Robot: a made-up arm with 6 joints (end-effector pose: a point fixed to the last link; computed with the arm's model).
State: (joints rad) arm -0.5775 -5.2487 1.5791 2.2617 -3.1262 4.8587
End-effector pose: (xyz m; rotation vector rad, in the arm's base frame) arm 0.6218 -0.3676 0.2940 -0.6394 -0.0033 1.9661
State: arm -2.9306 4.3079 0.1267 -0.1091 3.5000 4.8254
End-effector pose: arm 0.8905 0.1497 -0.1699 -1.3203 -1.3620 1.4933
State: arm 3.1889 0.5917 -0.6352 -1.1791 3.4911 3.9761
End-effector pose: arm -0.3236 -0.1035 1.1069 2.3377 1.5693 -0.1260
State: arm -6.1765 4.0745 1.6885 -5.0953 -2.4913 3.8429
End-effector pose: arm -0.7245 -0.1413 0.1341 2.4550 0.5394 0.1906
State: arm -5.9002 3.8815 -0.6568 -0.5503 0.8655 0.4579
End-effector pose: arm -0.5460 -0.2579 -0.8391 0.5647 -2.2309 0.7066
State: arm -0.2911 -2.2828 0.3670 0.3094 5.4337 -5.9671
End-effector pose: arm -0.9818 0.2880 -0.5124 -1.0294 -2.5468 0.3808
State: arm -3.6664 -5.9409 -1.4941 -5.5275 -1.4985 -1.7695
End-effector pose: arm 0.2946 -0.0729 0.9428 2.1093 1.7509 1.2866
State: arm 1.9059 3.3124 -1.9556 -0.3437 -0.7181 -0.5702
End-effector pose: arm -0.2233 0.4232 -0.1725 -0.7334 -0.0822 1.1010
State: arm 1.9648 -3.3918 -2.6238 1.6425 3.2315 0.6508
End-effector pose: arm -0.1117 0.2217 -0.0902 2.9270 -0.2538 0.2969
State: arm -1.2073 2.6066 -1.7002 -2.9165 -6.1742 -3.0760
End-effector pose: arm 0.3275 -0.7785 0.0961 0.5810 0.5908 -0.8767
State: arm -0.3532 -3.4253 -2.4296 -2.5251 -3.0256 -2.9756
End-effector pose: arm 0.3260 -0.0722 -0.1079 0.1179 -2.8452 -0.2746
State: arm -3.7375 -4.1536 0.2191 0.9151 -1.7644 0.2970
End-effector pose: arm -0.7327 0.6185 -0.3589 -0.1682 1.2123 2.1397
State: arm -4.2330 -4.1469 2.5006 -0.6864 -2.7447 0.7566
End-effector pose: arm -0.1710 0.1648 -0.1912 0.8991 -2.0093 -1.6595
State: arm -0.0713 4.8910 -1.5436 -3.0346 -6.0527 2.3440
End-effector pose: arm -0.7363 0.0820 -0.3012 -0.9571 2.9786 -0.0491
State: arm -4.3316 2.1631 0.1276 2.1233 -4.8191 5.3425
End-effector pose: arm -0.5329 0.8481 -0.3977 1.0027 -0.9745 -1.5093
